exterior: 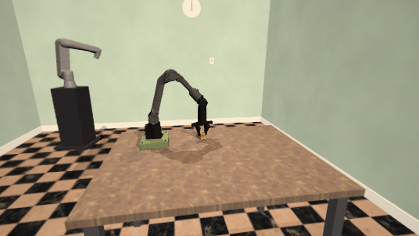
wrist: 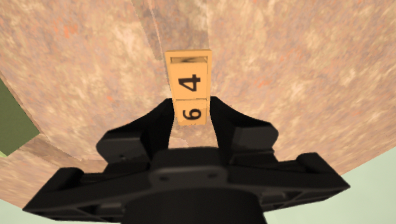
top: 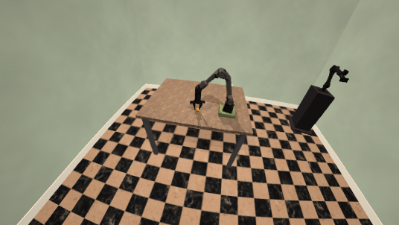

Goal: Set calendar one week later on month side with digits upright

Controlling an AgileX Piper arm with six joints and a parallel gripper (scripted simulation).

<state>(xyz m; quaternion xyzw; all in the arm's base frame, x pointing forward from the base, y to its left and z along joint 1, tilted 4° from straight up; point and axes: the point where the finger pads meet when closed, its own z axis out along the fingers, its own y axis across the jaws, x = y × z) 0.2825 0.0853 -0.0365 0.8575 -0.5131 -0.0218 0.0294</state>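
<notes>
My gripper is now 20 mm above the orange tray, 10 mm to the right of it and 10 mm past it.
</notes>
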